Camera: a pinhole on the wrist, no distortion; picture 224 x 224 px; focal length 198.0 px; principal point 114.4 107.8 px. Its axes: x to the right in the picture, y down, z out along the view. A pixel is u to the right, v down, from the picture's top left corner.
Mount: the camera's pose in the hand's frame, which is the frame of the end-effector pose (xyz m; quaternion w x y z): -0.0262 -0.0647 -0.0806 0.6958 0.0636 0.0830 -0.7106
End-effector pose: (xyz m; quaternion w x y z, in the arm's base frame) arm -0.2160 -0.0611 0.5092 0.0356 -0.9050 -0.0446 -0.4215
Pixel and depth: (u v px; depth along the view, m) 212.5 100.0 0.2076
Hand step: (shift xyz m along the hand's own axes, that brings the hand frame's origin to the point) -0.0316 -0.2080 0.1015
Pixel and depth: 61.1 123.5 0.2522
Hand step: 0.0017 -0.0507 0.1795
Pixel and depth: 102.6 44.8 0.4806
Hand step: -0.1663 -0.1332 0.3999
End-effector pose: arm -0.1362 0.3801 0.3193 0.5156 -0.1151 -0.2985 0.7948
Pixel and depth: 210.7 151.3 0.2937
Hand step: 0.0423 -0.2662 0.1754
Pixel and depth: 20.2 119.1 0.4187
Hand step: 0.0129 0.0433 0.3693
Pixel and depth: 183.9 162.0 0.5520
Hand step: 0.1341 -0.3709 0.4150
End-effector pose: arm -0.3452 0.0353 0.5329 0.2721 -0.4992 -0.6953 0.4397
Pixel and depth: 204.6 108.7 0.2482
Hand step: -0.0215 -0.2266 0.1389
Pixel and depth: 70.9 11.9 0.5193
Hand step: -0.2618 -0.0558 0.4582
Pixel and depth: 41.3 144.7 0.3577
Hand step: 0.0525 -0.0106 0.2945
